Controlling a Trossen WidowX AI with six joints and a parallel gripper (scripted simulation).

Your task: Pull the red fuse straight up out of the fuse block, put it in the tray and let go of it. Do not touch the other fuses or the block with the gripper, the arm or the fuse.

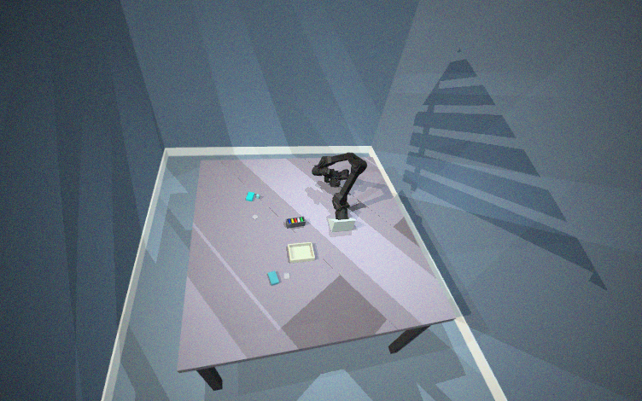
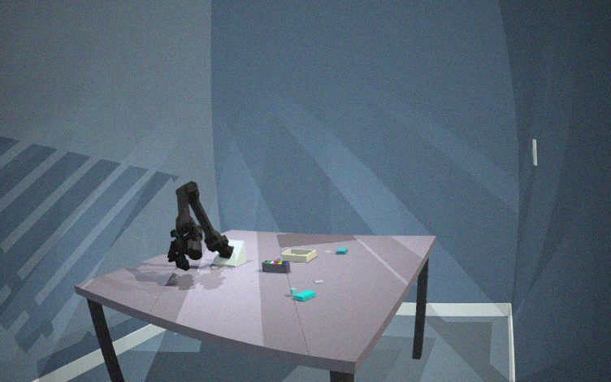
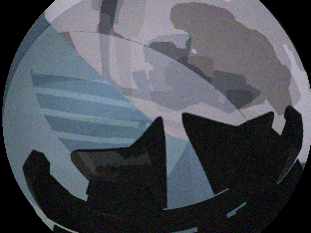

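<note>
The red fuse is 36 cm ahead of my gripper tip, 28 cm to the left of it and 6 cm below it. From my gripper tip the other things lie so: tray 49 cm to the left, 36 cm ahead, 8 cm below.
</note>
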